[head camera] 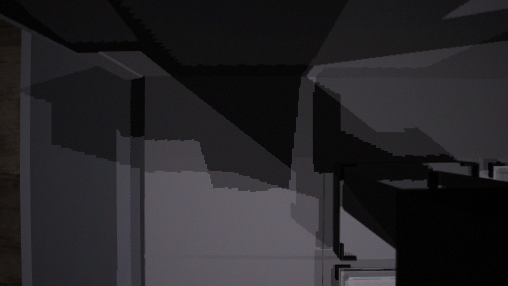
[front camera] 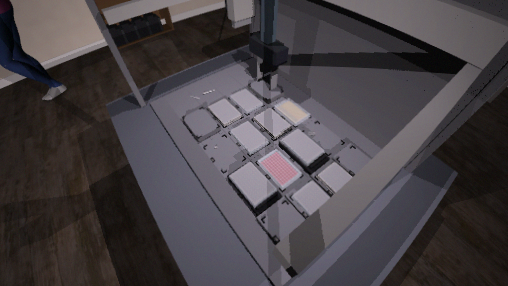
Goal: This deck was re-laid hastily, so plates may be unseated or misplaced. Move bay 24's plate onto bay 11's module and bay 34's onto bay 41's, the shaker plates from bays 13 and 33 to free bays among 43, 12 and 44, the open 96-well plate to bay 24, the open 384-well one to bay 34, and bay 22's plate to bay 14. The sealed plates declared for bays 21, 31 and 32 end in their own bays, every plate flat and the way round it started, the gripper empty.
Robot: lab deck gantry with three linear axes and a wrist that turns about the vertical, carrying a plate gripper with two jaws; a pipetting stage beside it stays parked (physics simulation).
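Seen in the pictures: gripper, fingertip midpoint: (head camera: 391,190) (front camera: 266,83); robot's base at its link origin: (front camera: 184,121).
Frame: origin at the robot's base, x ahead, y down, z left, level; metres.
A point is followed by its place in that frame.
My gripper (front camera: 266,84) @[x 0.042, y -0.021, z 0.386 m] is low over bay 41's module (front camera: 256,89) @[x 0.044, y -0.019, z 0.328 m] at the back, its jaws apart with no plate seen between them; its dark body covers the lower right of the head view. Pale plates sit at bay 31 (front camera: 246,101) @[x 0.075, y -0.014, z 0.251 m], bay 21 (front camera: 225,111) @[x 0.071, y -0.014, z 0.151 m], bay 32 (front camera: 272,122) @[x 0.232, y -0.016, z 0.258 m], bay 22 (front camera: 249,136) @[x 0.232, y -0.014, z 0.149 m], bay 34 (front camera: 335,176) @[x 0.532, y -0.029, z 0.257 m] and bay 24 (front camera: 311,196) @[x 0.531, y -0.029, z 0.150 m]. The yellow 384-well plate (front camera: 292,111) @[x 0.235, y -0.014, z 0.360 m] is in bay 42, the pink 96-well plate (front camera: 280,169) @[x 0.402, y -0.014, z 0.146 m] in bay 23. Shaker plates stand on dark bases at bay 33 (front camera: 302,147) @[x 0.393, y -0.037, z 0.250 m] and bay 13 (front camera: 252,184) @[x 0.398, y -0.037, z 0.038 m]. Bay 11's module (front camera: 201,122) @[x 0.068, y -0.019, z 0.045 m] is bare.
Small white bits (front camera: 208,92) @[x -0.091, y -0.002, z 0.162 m] lie on the deck at the back left. A small pale piece (front camera: 216,147) @[x 0.193, y -0.003, z 0.033 m] lies at bay 12. A grey frame beam crosses the front right and hides part of the deck. A person's legs (front camera: 22,60) show at the far left.
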